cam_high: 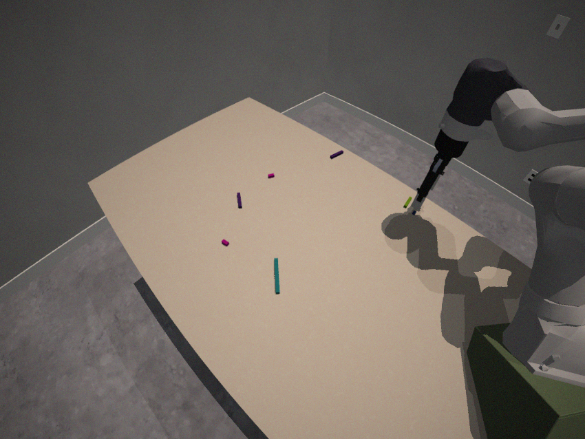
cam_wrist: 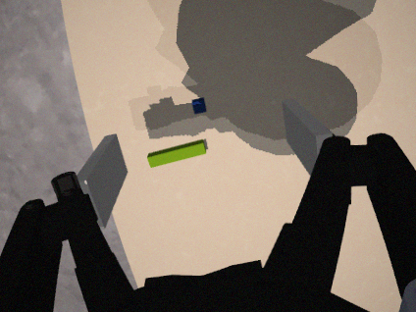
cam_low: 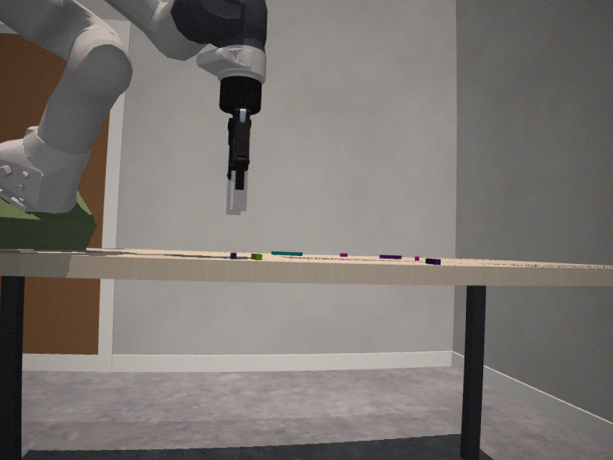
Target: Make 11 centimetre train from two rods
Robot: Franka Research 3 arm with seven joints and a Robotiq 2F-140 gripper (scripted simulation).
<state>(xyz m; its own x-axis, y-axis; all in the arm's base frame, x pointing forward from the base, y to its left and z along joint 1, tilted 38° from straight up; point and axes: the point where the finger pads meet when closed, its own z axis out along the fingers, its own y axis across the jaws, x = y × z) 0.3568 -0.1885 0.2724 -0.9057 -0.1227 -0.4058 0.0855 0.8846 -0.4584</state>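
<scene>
Now: hand 100 mm above the blue rod. From my hand the other things lie so: lime rod 100 mm below, 30 mm to the right, 30 mm ahead; turquoise rod 430 mm to the left, 230 mm ahead, 100 mm below.
</scene>
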